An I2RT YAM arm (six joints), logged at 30 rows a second.
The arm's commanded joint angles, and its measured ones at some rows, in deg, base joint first. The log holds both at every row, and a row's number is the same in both.
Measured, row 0:
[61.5 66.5 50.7 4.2 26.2 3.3]
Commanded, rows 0 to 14:
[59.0 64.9 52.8 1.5 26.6 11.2]
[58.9 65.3 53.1 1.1 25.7 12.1]
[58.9 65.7 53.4 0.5 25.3 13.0]
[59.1 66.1 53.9 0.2 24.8 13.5]
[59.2 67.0 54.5 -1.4 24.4 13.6]
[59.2 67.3 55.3 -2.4 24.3 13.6]
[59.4 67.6 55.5 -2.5 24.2 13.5]
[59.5 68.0 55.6 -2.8 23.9 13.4]
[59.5 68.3 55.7 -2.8 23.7 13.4]
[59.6 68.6 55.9 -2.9 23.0 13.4]
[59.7 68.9 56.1 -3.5 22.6 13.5]
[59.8 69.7 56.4 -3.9 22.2 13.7]
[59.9 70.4 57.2 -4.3 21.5 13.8]
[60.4 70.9 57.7 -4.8 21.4 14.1]
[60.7 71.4 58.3 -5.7 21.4 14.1]
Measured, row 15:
[59.7 70.1 54.5 -4.0 22.8 12.7]
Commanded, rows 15 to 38:
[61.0 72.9 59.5 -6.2 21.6 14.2]
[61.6 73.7 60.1 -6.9 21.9 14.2]
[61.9 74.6 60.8 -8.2 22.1 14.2]
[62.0 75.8 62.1 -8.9 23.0 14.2]
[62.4 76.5 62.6 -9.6 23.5 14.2]
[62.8 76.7 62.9 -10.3 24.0 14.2]
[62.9 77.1 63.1 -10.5 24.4 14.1]
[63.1 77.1 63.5 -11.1 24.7 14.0]
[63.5 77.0 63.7 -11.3 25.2 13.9]
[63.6 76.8 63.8 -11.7 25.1 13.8]
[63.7 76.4 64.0 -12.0 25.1 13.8]
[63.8 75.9 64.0 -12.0 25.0 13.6]
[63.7 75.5 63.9 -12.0 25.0 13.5]
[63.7 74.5 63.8 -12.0 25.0 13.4]
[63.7 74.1 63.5 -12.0 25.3 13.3]
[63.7 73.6 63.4 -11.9 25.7 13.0]
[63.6 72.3 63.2 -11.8 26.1 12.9]
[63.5 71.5 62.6 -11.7 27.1 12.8]
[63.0 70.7 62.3 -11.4 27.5 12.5]
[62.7 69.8 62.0 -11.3 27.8 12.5]
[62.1 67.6 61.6 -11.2 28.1 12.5]
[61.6 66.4 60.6 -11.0 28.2 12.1]
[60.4 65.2 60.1 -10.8 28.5 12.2]
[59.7 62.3 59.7 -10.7 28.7 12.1]
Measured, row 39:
[61.7 68.8 60.0 -13.0 25.7 13.0]
